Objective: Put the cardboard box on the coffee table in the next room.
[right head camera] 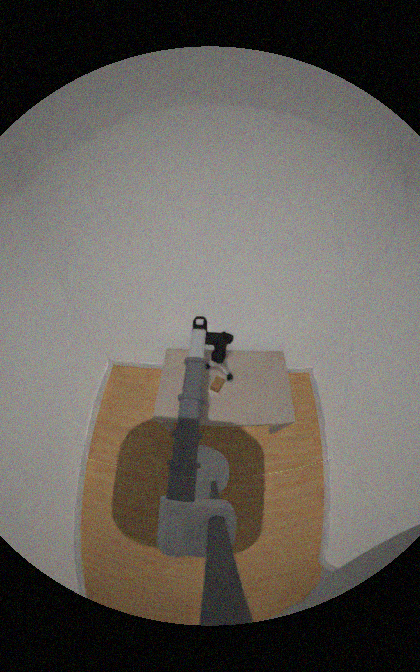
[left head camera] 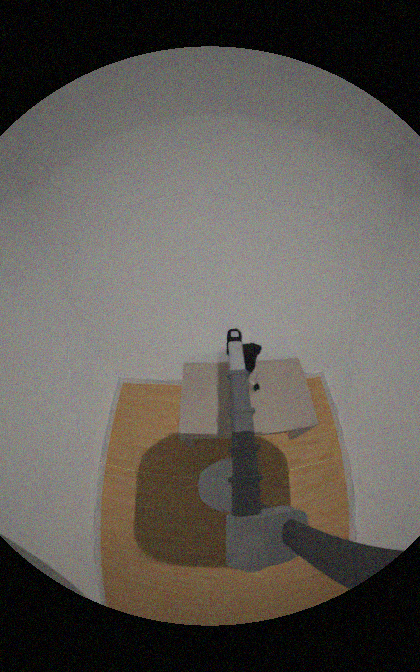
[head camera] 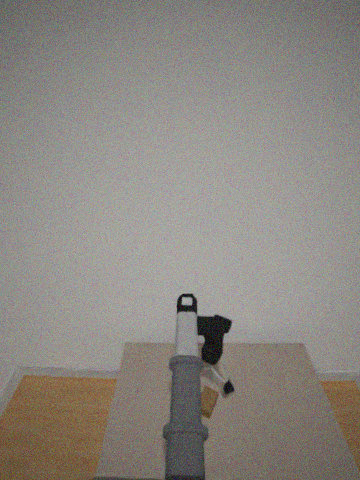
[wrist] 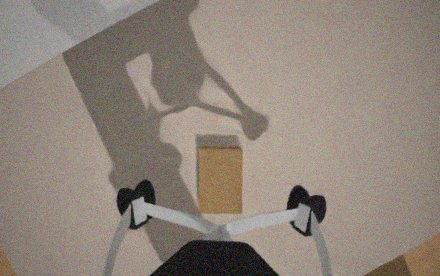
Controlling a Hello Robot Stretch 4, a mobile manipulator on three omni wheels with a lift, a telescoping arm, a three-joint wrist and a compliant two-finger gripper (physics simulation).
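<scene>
A small tan cardboard box lies on a pale table top. My gripper is open, its two black fingertips wide apart. It hangs above the table top, and in the wrist view the box shows between and beyond the fingertips, touching neither. In the head camera view the arm hides one fingertip. In the left head camera view the arm hides the box. I cannot tell whether this table is the coffee table.
A pale wall stands right behind the table, with side walls to the left and right. Wooden floor shows on both sides of the table. My telescoping arm reaches out over the table top. Its shadow falls there.
</scene>
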